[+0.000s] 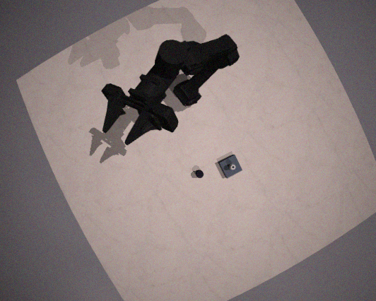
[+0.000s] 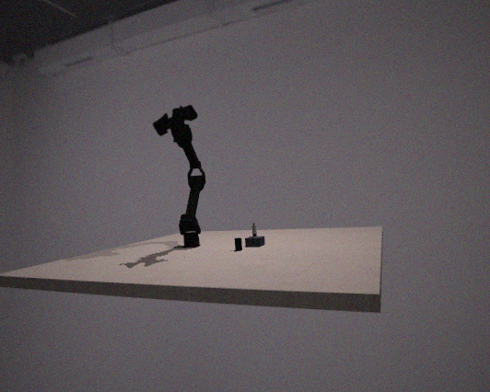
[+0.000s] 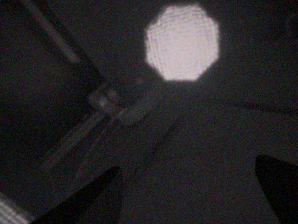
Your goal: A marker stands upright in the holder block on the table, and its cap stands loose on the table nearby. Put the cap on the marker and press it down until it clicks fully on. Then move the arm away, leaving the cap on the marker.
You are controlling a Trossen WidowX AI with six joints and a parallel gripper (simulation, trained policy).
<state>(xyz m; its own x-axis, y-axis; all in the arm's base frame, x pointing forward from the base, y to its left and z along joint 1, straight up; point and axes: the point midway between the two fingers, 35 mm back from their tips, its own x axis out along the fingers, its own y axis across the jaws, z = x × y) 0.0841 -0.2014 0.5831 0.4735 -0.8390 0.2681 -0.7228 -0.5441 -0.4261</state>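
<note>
Now: the black cap 57 cm below my gripper tip, 19 cm ahead of it and 13 cm to the left of it. Also, from my gripper tip: holder block: 57 cm below, 25 cm to the left, 22 cm ahead.
</note>
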